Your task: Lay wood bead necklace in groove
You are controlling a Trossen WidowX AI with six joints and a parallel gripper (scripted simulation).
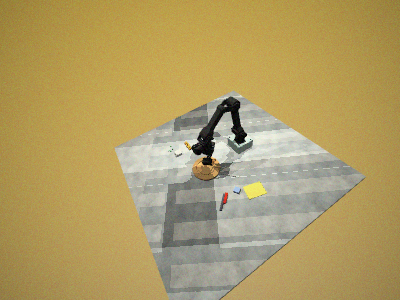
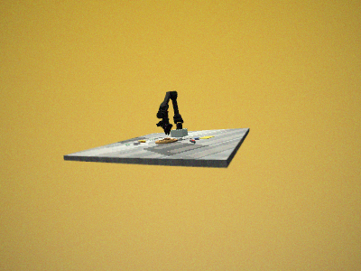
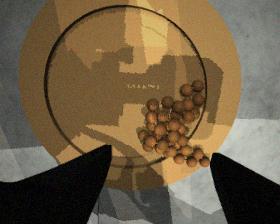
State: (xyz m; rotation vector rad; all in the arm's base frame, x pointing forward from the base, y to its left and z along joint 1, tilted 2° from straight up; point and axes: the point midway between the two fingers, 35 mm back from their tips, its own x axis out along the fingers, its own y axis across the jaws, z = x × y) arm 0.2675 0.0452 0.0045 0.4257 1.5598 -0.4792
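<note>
Now: gripper tip 50 mm above the round bead board, 40 mm short of it and 20 mm to the right of it. From my gripper tip the other things lie so: thin grey stick (140 mm to the left, 80 mm behind, 50 mm below); then small blue block (260 mm to the left, 60 mm behind, 50 mm below); then grey piece (210 mm to the right, 180 mm ahead, 40 mm below).
</note>
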